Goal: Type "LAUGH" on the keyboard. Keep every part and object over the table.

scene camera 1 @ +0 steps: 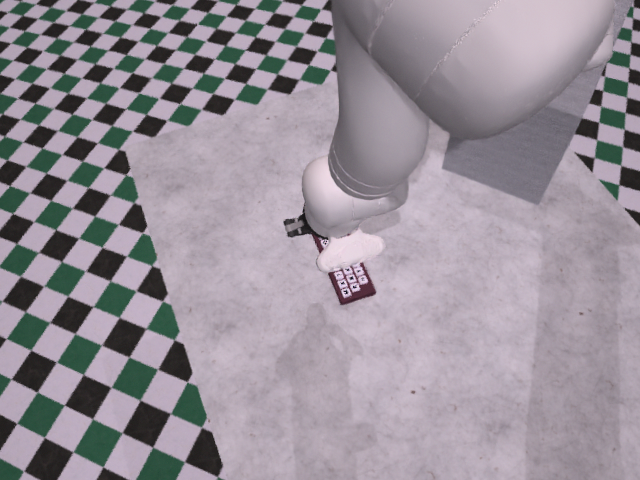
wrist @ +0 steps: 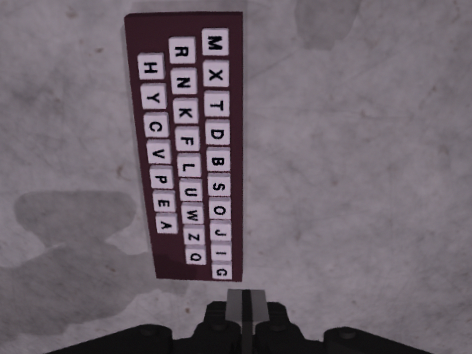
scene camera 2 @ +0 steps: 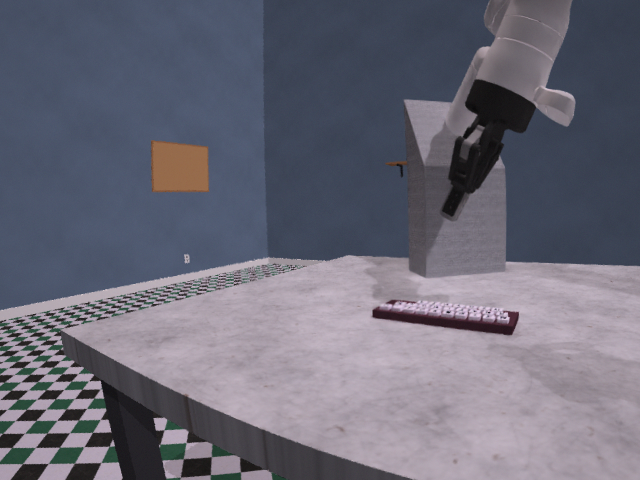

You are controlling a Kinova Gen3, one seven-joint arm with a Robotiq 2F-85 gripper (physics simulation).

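Pixels of known places: gripper, fingertip midpoint: (wrist: pixel 245 314) (scene camera 2: pixel 447 218); arm's base at its link origin: (scene camera 2: pixel 462 125).
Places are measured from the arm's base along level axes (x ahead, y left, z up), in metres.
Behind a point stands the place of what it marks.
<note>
A dark red keyboard (scene camera 1: pixel 368 287) @[x 0.307, y 0.281, z -0.332 m] (scene camera 2: pixel 444 321) @[x 0.384, y 0.230, z -0.335 m] (wrist: pixel 172 260) @[x 0.367, y 0.133, z -0.331 m] with white letter keys lies flat on the table. In the wrist view its keys stand in three columns: the L key (wrist: pixel 189 166) @[x 0.356, y 0.216, z -0.327 m], U key (wrist: pixel 191 192) @[x 0.362, y 0.198, z -0.327 m] and G key (wrist: pixel 221 272) @[x 0.402, y 0.141, z -0.327 m] are in the middle and right columns, the A key (wrist: pixel 166 224) @[x 0.354, y 0.167, z -0.327 m] and H key (wrist: pixel 150 66) @[x 0.316, y 0.268, z -0.326 m] in the left one. My gripper (scene camera 1: pixel 289 227) (scene camera 2: pixel 449 215) @[x 0.389, y 0.236, z -0.205 m] (wrist: pixel 245 314) @[x 0.389, y 0.236, z -0.205 m] is shut and empty, tilted, well above the keyboard. In the wrist view its tips show just below and right of the G key. The arm hides part of the keyboard in scene camera 1.
The pale stone table (scene camera 1: pixel 454 361) @[x 0.168, y 0.411, z -0.344 m] (scene camera 2: pixel 258 361) @[x 0.612, y 0.174, z -0.344 m] bears a tall grey block (scene camera 1: pixel 516 160) @[x 0.031, y 0.058, z -0.249 m] (scene camera 2: pixel 465 227) @[x 0.064, y 0.041, z -0.239 m] behind the keyboard, near the arm. The table's left edge shows in scene camera 1, with chequered floor (scene camera 1: pixel 93 351) beyond it.
</note>
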